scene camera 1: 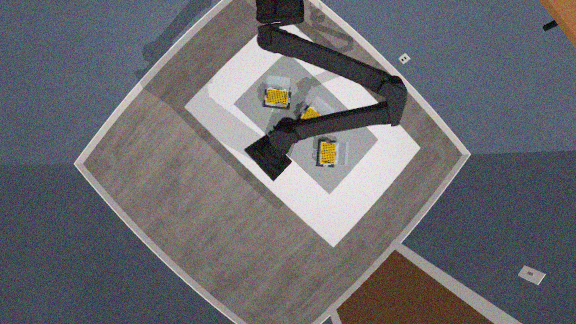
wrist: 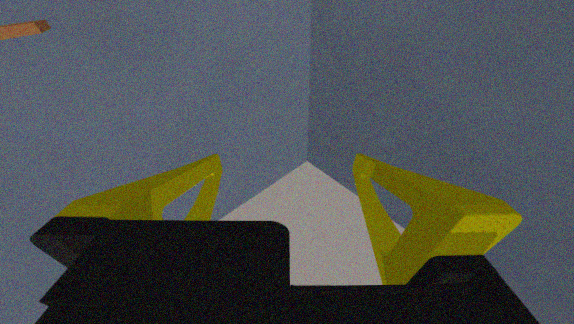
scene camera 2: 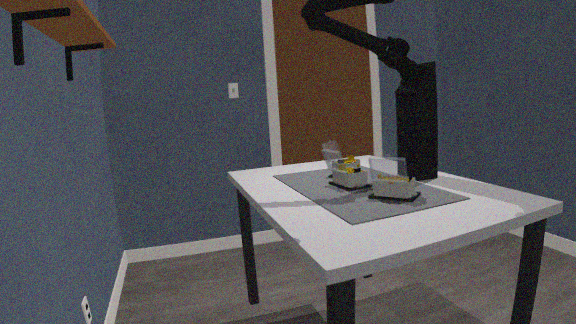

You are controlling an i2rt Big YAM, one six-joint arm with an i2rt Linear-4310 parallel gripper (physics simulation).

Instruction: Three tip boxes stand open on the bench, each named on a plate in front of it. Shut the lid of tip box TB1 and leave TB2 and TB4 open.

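Where they show: gripper, between the fingertips: point(wrist: 287, 161); arm's base, origin of its link: point(scene camera 1: 269, 156) point(scene camera 2: 414, 75).
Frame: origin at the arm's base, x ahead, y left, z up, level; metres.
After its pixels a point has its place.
Three tip boxes with yellow tip racks stand on the grey mat, their clear lids raised open. One point(scene camera 1: 277, 97) point(scene camera 2: 394, 189) is nearest scene camera 2. A middle one point(scene camera 1: 310, 113) point(scene camera 2: 349, 178) is partly hidden by the arm in scene camera 1. The third point(scene camera 1: 327, 153) @(x 0.210, y -0.226, z -0.361 m) is farthest from scene camera 2, partly hidden there behind the middle one. The names on the plates are too small to read, so I cannot tell which is TB1, TB2 or TB4. My gripper point(wrist: 287, 161) @(x 0.458, y 0.342, z 0.341 m) is open and empty, with yellow fingers wide apart; its fingertips do not show in the scene views.
The grey mat point(scene camera 1: 331, 182) @(x 0.100, y -0.358, z -0.418 m) point(scene camera 2: 350, 216) @(x 0.527, y 0.278, z -0.418 m) lies on the white table point(scene camera 1: 333, 225) @(x -0.094, y -0.531, z -0.421 m) point(scene camera 2: 310, 250) @(x 0.732, y 0.424, z -0.421 m). My black base column point(scene camera 2: 417, 125) @(x 0.063, y 0.072, z -0.199 m) stands at the table's edge. My upper arm point(scene camera 1: 345, 117) @(x 0.236, y -0.116, z 0.216 m) passes above the boxes. A wooden shelf point(scene camera 2: 75, 22) point(wrist: 20, 30) is on the wall.
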